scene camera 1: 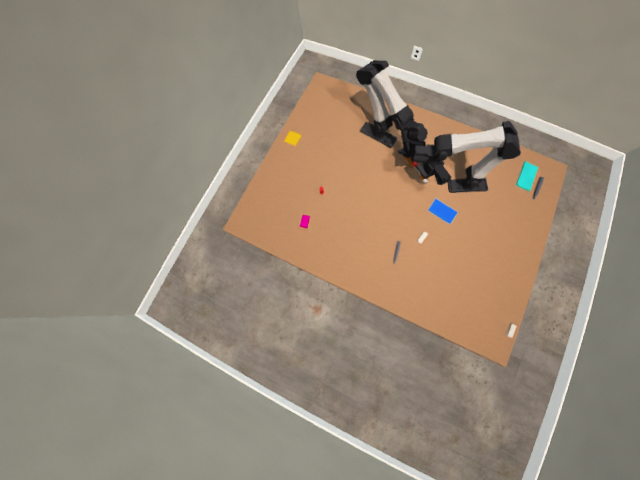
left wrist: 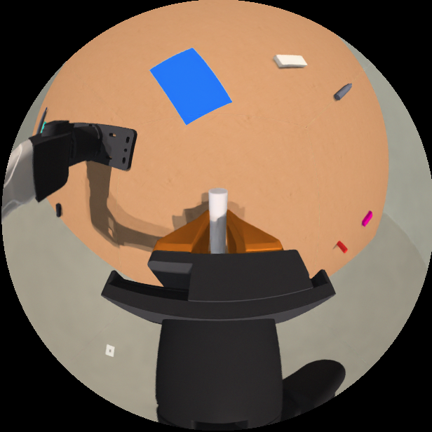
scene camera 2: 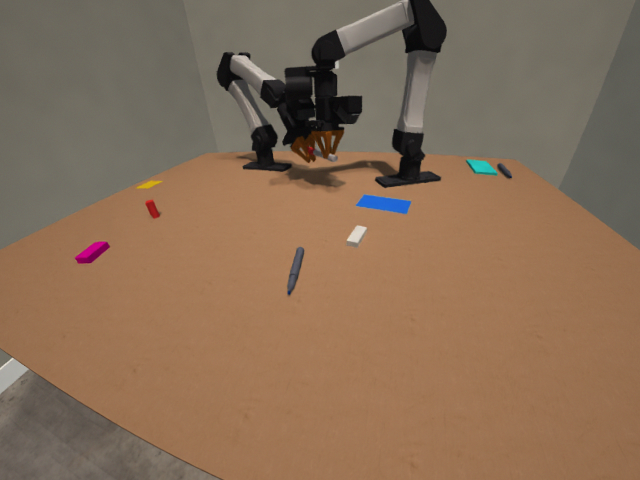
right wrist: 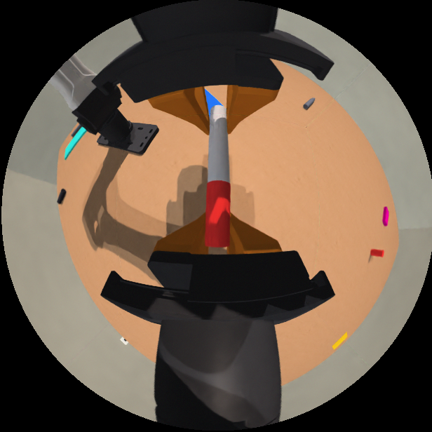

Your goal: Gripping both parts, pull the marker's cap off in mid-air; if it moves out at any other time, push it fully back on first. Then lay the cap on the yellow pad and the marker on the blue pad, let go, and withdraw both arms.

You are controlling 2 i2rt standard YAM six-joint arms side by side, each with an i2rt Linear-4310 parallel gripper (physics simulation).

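Seen in the pictures: left gripper, fingertip midpoint: (scene camera 1: 423, 178) (scene camera 2: 328, 157); right gripper, fingertip midpoint: (scene camera 1: 413, 166) (scene camera 2: 312, 161); left arm's base at its link origin: (scene camera 1: 467, 185) (scene camera 2: 408, 180); right arm's base at its link origin: (scene camera 1: 378, 135) (scene camera 2: 266, 167).
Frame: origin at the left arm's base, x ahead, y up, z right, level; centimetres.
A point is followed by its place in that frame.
The marker has a grey body (left wrist: 218, 200) (right wrist: 219, 157) with a pale end and a red cap (right wrist: 218, 197) (scene camera 2: 310, 150) @[y 10.2, x -7.8, z 29.0 cm]. It is held in mid-air, roughly level; no gap shows between cap and body. My left gripper (left wrist: 217, 214) (right wrist: 218, 129) is shut on the grey body. My right gripper (right wrist: 217, 215) is shut on the red cap, its fingers at the cap's sides. The grippers are close together. The yellow pad (scene camera 1: 292, 138) @[y 0.1, x -34.3, z 90.3 cm] (scene camera 2: 149, 184) @[y 0.0, x -34.6, z 90.1 cm] (right wrist: 340, 341) lies at the upper left in scene camera 1. The blue pad (scene camera 1: 443, 211) @[y 0.1, x 13.3, z 14.4 cm] (scene camera 2: 383, 204) @[y 0.1, x 13.8, z 15.1 cm] (left wrist: 192, 87) lies near the left arm's base.
A red cylinder (scene camera 1: 321, 190) @[y 4.6, x 0.3, z 74.9 cm] (scene camera 2: 152, 209) @[y 2.6, x 0.3, z 74.7 cm] and a magenta block (scene camera 1: 305, 221) @[y 1.5, x 15.2, z 83.7 cm] (scene camera 2: 93, 252) @[y 1.4, x 16.4, z 82.7 cm] lie on the left. A white block (scene camera 1: 422, 237) @[y 1.2, x 26.4, z 26.9 cm] (scene camera 2: 356, 236) @[y 1.2, x 27.3, z 27.2 cm] and a grey pen (scene camera 1: 397, 252) @[y 1.4, x 33.2, z 39.7 cm] (scene camera 2: 295, 269) @[y 1.4, x 33.8, z 40.0 cm] lie near the blue pad. A cyan block (scene camera 1: 527, 176) @[y 0.8, x -3.4, z -32.2 cm] and a dark pen (scene camera 1: 538, 188) @[y 1.6, x 3.9, z -35.8 cm] lie far right.
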